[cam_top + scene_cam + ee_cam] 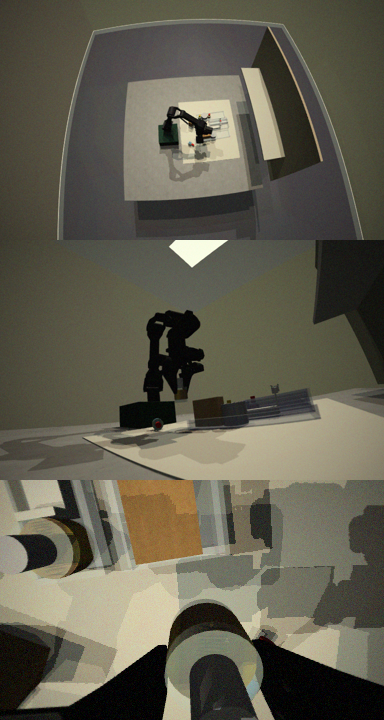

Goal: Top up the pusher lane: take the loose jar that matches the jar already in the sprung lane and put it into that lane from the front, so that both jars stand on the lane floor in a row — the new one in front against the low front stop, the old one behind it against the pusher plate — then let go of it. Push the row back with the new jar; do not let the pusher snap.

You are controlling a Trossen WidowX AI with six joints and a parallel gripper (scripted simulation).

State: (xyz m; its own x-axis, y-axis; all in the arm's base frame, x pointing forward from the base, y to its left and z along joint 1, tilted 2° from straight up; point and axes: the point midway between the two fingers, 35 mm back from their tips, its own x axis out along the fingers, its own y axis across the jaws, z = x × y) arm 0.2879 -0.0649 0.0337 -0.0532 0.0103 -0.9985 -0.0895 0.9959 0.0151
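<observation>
Now: the brown box 80 mm ahead of my gripper tip, 30 mm to the left of it and 60 mm below it. Also, from my gripper tip: long pale shelf 550 mm ahead, 160 mm to the left, 270 mm above; thin black stick 150 mm behind, 210 mm to the left, 90 mm below; sprung lane 180 mm ahead, 150 mm to the left, 80 mm below.
</observation>
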